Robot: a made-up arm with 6 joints.
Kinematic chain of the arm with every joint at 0, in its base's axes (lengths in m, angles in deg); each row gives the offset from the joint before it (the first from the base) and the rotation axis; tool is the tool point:
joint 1: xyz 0 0 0.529 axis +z
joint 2: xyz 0 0 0 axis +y
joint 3: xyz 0 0 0.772 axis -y
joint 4: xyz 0 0 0 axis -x
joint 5: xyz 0.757 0 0 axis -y
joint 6: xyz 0 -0.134 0 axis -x
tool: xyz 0 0 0
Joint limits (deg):
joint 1: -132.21..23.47
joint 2: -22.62..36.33
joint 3: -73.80..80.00
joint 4: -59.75..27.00
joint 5: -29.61..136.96
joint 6: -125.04..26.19
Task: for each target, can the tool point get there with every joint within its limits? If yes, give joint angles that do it. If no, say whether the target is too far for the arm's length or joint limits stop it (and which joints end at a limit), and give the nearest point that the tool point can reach.
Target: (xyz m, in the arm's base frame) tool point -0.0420 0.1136 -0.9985
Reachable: no: joint limits stop it (at a limit: joint 1, joint 2, joint 4) | nearest point 0.3023 0.0576 0.4014 | short by 1.443 m
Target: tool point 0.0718 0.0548 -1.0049
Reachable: no: joint limits stop it (at a limit: joint 1, joint 2, joint 4) | nearest point 0.3277 0.0687 0.3962 | short by 1.424 m
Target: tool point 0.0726 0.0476 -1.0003
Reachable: no: joint limits stop it (at a limit: joint 1, joint 2, joint 4) | nearest point 0.3268 0.0683 0.3963 | short by 1.420 m
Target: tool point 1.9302 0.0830 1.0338
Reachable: no: too far | nearest point 1.2215 0.0525 1.0902 | short by 0.712 m
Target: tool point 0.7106 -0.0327 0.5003
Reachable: yes | joints 7.38 30.56 -31.60 -22.60 77.92 -66.17
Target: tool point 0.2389 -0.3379 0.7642
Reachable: yes | joints -38.11 -11.69 -50.24 -27.92 -16.95 -83.19
